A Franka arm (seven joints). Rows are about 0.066 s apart.
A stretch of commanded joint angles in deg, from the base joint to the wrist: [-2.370 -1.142 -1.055 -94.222 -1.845 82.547 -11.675]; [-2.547 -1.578 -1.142 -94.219 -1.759 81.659 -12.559]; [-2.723 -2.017 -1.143 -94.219 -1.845 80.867 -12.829]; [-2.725 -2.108 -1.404 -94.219 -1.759 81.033 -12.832]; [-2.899 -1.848 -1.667 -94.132 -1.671 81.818 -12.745]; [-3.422 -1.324 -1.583 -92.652 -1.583 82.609 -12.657]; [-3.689 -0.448 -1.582 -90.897 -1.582 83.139 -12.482]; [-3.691 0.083 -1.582 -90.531 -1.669 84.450 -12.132]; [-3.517 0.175 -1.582 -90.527 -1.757 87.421 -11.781]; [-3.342 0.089 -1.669 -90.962 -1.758 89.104 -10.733]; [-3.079 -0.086 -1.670 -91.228 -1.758 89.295 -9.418]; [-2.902 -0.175 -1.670 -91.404 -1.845 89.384 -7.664]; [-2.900 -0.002 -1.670 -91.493 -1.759 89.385 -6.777]
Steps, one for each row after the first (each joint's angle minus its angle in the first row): [-0.177 -0.436 -0.087 0.003 0.086 -0.888 -0.884]; [-0.353 -0.875 -0.088 0.003 0.000 -1.680 -1.154]; [-0.355 -0.966 -0.349 0.003 0.086 -1.514 -1.157]; [-0.529 -0.706 -0.612 0.090 0.174 -0.729 -1.070]; [-1.052 -0.182 -0.528 1.570 0.262 0.062 -0.982]; [-1.319 0.694 -0.527 3.325 0.263 0.592 -0.807]; [-1.321 1.225 -0.527 3.691 0.176 1.903 -0.457]; [-1.147 1.317 -0.527 3.695 0.088 4.874 -0.106]; [-0.972 1.231 -0.614 3.260 0.087 6.557 0.942]; [-0.709 1.056 -0.615 2.994 0.087 6.748 2.257]; [-0.532 0.967 -0.615 2.818 0.000 6.837 4.011]; [-0.530 1.140 -0.615 2.729 0.086 6.838 4.898]
